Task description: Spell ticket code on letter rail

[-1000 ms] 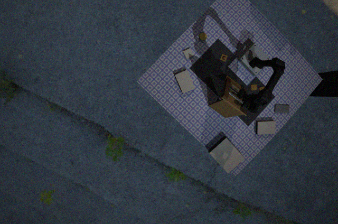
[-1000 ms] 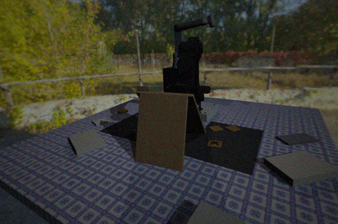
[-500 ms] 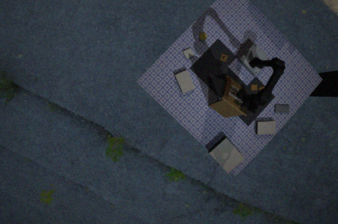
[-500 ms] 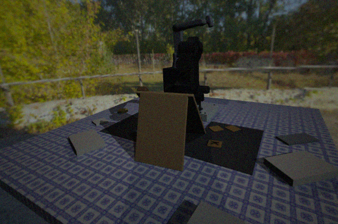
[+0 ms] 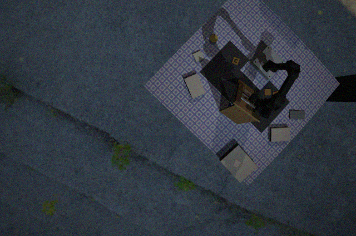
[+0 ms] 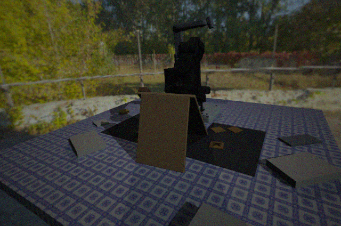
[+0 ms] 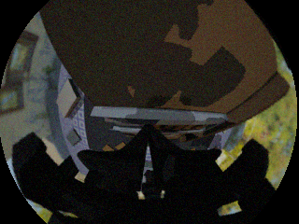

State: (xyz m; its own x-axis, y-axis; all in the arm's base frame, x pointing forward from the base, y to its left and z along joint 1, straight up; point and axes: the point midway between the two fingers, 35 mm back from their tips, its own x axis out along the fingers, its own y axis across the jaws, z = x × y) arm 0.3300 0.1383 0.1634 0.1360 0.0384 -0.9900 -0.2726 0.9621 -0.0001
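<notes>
My gripper tip is now 3 cm to the left of the letter tile marked g and 1 cm short of it. Also, from my gripper tip: brown letter board (8 cm below, 4 cm to the right, 3 cm ahead); letter tile marked f (9 cm to the right, 3 cm ahead); dark mat (17 cm below, 13 cm behind, 12 cm to the right).
</notes>
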